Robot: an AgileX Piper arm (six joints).
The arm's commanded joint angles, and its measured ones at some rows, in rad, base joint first. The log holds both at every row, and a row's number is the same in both.
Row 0, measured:
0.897 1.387 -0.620 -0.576 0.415 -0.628
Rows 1 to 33, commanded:
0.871 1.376 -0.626 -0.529 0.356 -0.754
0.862 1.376 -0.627 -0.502 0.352 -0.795
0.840 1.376 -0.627 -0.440 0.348 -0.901
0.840 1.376 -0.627 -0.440 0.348 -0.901
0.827 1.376 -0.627 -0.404 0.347 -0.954
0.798 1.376 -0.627 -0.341 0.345 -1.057
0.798 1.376 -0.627 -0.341 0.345 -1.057
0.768 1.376 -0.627 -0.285 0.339 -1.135
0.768 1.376 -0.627 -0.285 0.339 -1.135
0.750 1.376 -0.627 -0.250 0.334 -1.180
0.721 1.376 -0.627 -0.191 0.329 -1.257
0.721 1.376 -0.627 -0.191 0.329 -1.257
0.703 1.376 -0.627 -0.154 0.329 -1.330
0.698 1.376 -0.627 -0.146 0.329 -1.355
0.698 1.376 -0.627 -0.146 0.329 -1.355
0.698 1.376 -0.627 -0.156 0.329 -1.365
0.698 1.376 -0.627 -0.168 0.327 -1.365
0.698 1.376 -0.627 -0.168 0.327 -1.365
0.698 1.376 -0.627 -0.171 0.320 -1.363
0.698 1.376 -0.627 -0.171 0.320 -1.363
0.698 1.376 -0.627 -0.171 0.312 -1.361
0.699 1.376 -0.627 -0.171 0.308 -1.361
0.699 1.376 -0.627 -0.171 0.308 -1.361
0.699 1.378 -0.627 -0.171 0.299 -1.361
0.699 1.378 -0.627 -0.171 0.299 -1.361
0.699 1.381 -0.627 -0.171 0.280 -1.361
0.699 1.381 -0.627 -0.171 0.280 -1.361
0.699 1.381 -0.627 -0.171 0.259 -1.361
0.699 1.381 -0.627 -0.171 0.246 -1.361
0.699 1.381 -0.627 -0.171 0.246 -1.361
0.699 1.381 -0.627 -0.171 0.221 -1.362
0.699 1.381 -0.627 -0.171 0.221 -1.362
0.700 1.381 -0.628 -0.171 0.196 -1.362
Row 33, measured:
0.700 1.389 -0.620 -0.167 0.295 -1.356
